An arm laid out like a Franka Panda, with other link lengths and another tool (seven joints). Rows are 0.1 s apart.
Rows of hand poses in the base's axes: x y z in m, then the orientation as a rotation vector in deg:
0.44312 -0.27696 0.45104 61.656 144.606 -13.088
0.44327 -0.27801 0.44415 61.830 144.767 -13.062
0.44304 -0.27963 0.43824 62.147 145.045 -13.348
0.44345 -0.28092 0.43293 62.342 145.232 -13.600
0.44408 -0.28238 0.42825 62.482 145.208 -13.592
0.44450 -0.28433 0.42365 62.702 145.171 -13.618
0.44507 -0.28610 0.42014 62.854 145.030 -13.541
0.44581 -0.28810 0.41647 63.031 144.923 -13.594
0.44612 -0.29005 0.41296 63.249 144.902 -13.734
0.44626 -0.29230 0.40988 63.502 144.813 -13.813
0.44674 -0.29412 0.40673 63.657 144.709 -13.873
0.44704 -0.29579 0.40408 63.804 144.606 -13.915
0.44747 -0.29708 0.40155 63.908 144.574 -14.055
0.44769 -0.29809 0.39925 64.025 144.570 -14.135
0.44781 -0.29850 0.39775 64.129 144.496 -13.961
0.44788 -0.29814 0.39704 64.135 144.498 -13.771
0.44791 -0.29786 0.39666 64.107 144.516 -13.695
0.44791 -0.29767 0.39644 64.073 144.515 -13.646
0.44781 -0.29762 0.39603 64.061 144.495 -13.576
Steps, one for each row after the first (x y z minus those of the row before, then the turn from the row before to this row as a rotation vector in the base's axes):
0.00015 -0.00105 -0.00689 0.122 0.174 -0.079
-0.00023 -0.00162 -0.00591 0.013 0.417 -0.194
0.00041 -0.00129 -0.00531 -0.032 0.296 -0.127
0.00063 -0.00146 -0.00468 0.033 0.012 -0.097
0.00042 -0.00195 -0.00460 0.029 0.033 -0.158
0.00057 -0.00177 -0.00351 0.035 -0.109 -0.120
0.00074 -0.00200 -0.00367 -0.025 -0.028 -0.148
0.00031 -0.00195 -0.00351 -0.034 0.086 -0.169
0.00014 -0.00225 -0.00308 -0.013 0.016 -0.198
0.00048 -0.00182 -0.00315 -0.034 -0.028 -0.133
0.00030 -0.00167 -0.00265 -0.025 -0.035 -0.125
0.00043 -0.00129 -0.00253 -0.069 0.049 -0.095
0.00022 -0.00101 -0.00230 -0.018 0.055 -0.090
0.00012 -0.00041 -0.00150 0.105 -0.097 -0.061
0.00007 0.00036 -0.00071 0.117 -0.063 0.023
0.00003 0.00028 -0.00038 0.045 -0.019 0.033
0.00000 0.00019 -0.00022 0.020 -0.027 0.029
-0.00010 0.00005 -0.00041 0.032 -0.045 0.013

